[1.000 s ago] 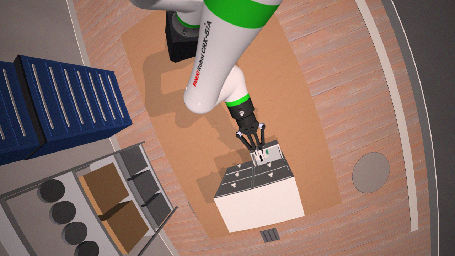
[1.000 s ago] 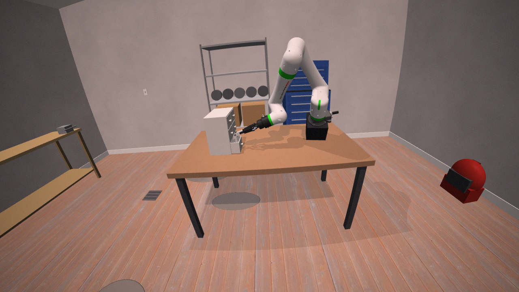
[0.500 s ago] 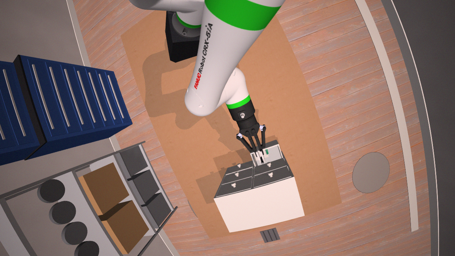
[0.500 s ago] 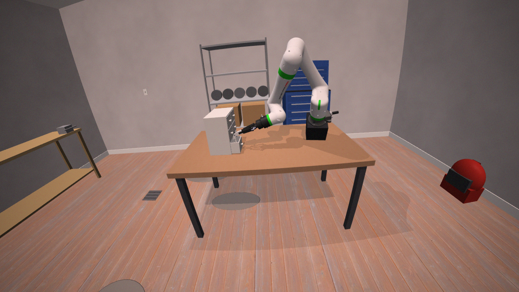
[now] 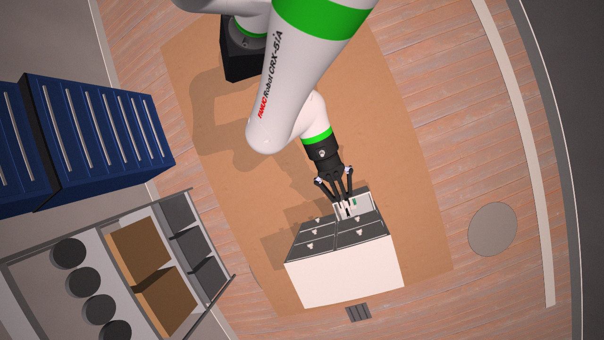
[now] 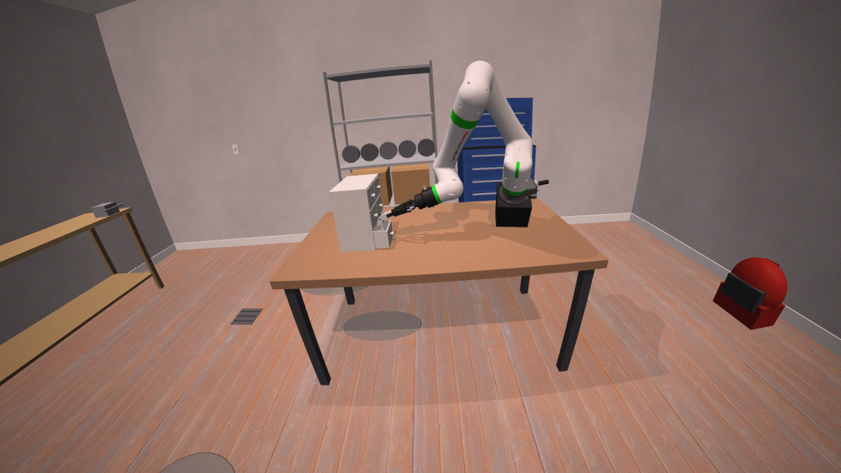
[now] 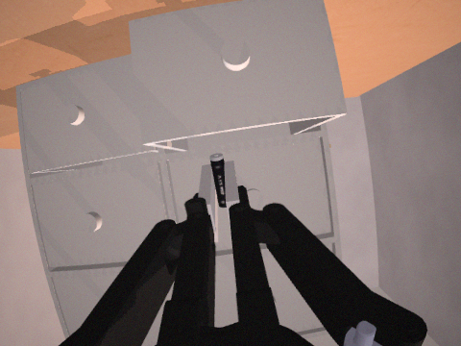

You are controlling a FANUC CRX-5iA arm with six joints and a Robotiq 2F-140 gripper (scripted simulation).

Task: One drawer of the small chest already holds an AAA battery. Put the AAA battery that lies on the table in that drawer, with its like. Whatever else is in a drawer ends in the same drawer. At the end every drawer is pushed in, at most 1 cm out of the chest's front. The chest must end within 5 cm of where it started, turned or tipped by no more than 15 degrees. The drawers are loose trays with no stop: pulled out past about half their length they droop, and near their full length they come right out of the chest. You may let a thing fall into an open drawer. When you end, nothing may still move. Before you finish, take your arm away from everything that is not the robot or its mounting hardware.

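Right now my hand is 30 mm short of the AAA battery and 10 mm above it. The rest, counted from my hand: green battery (130 mm below, 30 mm to the left, 30 mm ahead).
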